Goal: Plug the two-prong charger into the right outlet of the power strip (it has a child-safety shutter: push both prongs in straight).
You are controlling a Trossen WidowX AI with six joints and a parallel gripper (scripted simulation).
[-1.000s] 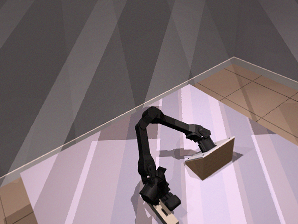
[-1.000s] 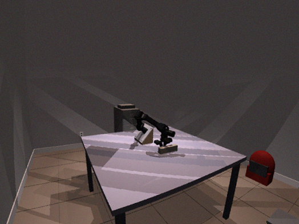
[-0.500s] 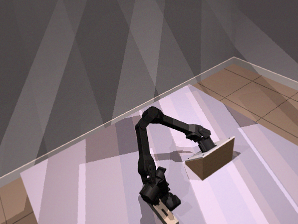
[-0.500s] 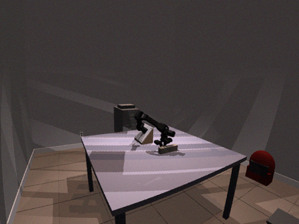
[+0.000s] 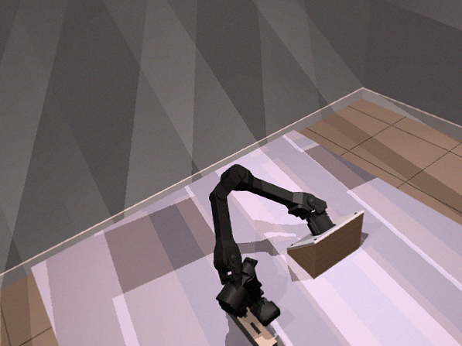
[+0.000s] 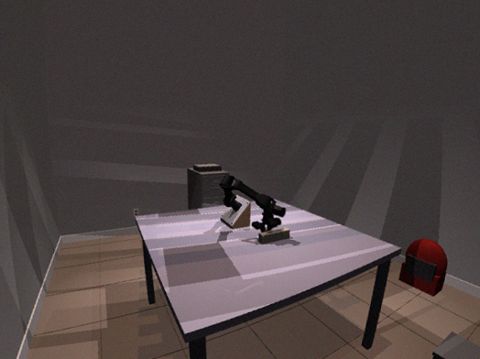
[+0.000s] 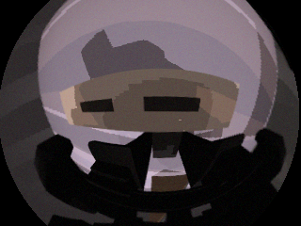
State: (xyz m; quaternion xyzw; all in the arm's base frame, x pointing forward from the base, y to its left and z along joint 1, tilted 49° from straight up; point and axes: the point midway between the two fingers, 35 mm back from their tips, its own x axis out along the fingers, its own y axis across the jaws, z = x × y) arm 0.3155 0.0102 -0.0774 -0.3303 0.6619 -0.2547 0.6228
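Right now the dark two-prong charger is 2 cm ahead of my gripper tip and 1 cm above it.
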